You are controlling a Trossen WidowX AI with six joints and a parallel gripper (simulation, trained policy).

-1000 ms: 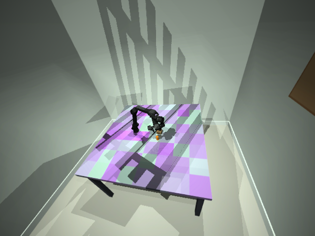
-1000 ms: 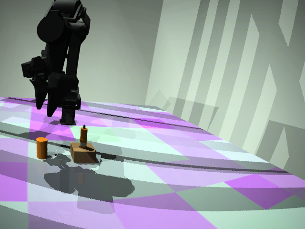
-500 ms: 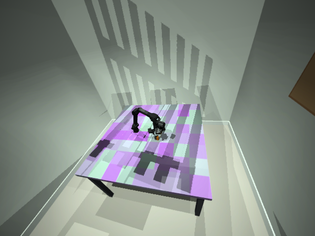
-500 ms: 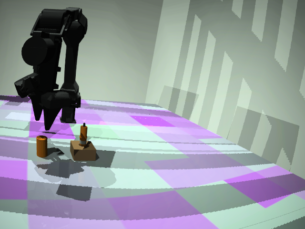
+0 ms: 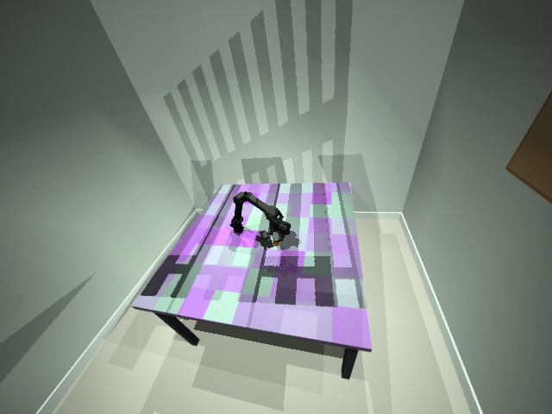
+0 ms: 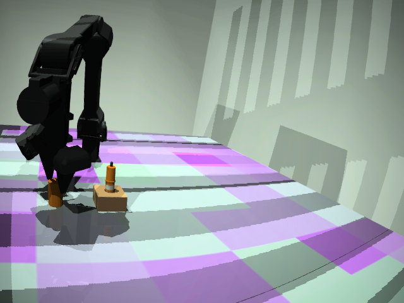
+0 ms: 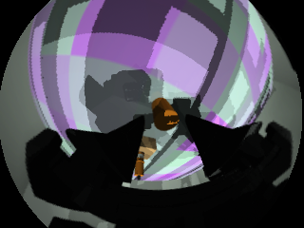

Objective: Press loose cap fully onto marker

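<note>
Right now the orange cap is 10 mm below my gripper tip. Also, from my gripper tip: tan holder block: 120 mm to the left, 20 mm below.
</note>
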